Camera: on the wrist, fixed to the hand. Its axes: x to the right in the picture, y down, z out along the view.
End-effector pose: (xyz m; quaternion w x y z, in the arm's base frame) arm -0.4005 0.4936 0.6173 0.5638 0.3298 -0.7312 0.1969
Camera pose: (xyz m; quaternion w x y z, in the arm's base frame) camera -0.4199 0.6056 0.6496 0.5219 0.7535 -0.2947 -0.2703
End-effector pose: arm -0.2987 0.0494 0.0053 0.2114 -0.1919 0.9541 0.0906
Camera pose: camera -0.3667 0.1169 0.0744 0.2338 -0.8102 0.5316 -0.0789
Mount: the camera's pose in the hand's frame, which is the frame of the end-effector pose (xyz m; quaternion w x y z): 0.0045 0.0953 -0.0697 0.7050 -0.0030 -0.0221 -0.7089
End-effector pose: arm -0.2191 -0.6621 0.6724 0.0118 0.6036 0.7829 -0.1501
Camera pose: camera -0.1186 -0.6189 0.7170 0.0790 0.1328 -0.9800 0.1252
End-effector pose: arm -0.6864 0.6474 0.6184 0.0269 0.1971 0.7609 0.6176
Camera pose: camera -0.6849 0.5993 0.7263 0.4742 -0.3869 0.6737 0.4143
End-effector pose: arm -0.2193 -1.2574 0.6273 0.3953 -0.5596 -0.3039 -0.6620
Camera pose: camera -0.1722 -1.3650 0.6147 0.1990 0.1949 0.6177 0.7355
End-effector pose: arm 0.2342 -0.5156 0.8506 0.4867 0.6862 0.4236 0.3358
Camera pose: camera 0.1995 -0.5007 0.9625 0.5926 0.1894 0.7733 -0.1222
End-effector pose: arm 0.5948 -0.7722 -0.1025 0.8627 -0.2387 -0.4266 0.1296
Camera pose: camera 0.6512 -0.7100 -0.1856 0.6899 0.1344 -0.4894 -0.5162
